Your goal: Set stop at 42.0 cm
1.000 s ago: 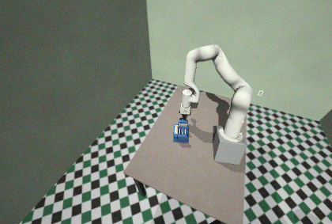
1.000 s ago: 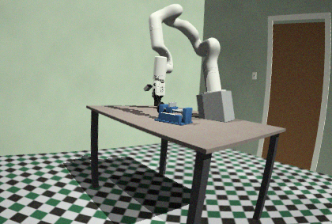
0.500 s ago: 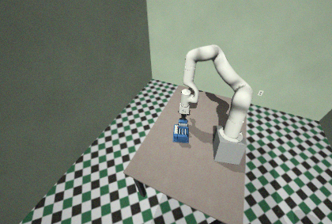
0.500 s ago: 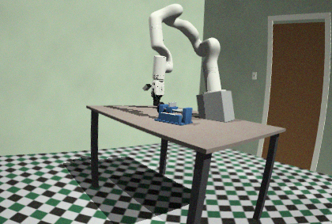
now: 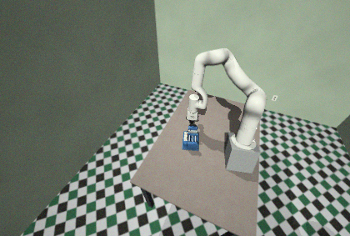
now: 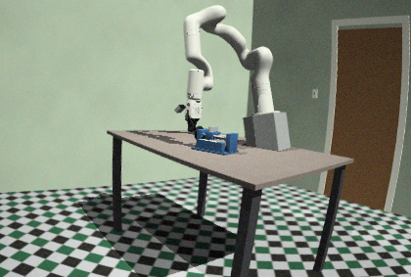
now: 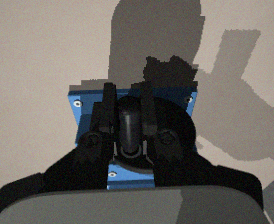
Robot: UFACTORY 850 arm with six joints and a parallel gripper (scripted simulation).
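The stop block is 4 cm behind my hand, 12 cm to the left of it and 1 cm below it.
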